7 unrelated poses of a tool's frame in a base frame.
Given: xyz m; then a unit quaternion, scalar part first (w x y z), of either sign.
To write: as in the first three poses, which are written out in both.
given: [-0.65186 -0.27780 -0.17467 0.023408 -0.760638 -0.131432 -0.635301]
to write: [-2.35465 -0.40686 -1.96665 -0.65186 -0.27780 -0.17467]
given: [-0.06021 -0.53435 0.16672 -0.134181 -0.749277 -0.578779 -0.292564]
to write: [2.17188 1.67767 0.84804 -0.06021 -0.53435 0.16672]
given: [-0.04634 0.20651 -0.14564 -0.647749 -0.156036 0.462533 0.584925]
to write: [0.35480 -1.05173 -1.33003 -0.04634 0.20651 -0.14564]
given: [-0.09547 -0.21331 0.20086 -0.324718 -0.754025 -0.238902 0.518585]
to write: [1.97725 0.62646 -1.35987 -0.09547 -0.21331 0.20086]
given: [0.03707 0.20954 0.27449 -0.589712 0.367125 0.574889 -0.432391]
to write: [-0.85470 -1.33839 1.00664 0.03707 0.20954 0.27449]
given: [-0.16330 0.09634 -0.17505 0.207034 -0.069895 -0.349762 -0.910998]
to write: [-0.19465 -0.97403 -2.53699 -0.16330 0.09634 -0.17505]
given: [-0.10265 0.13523 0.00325 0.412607 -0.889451 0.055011 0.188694]
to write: [-2.23700 0.13835 0.47457 -0.10265 0.13523 0.00325]
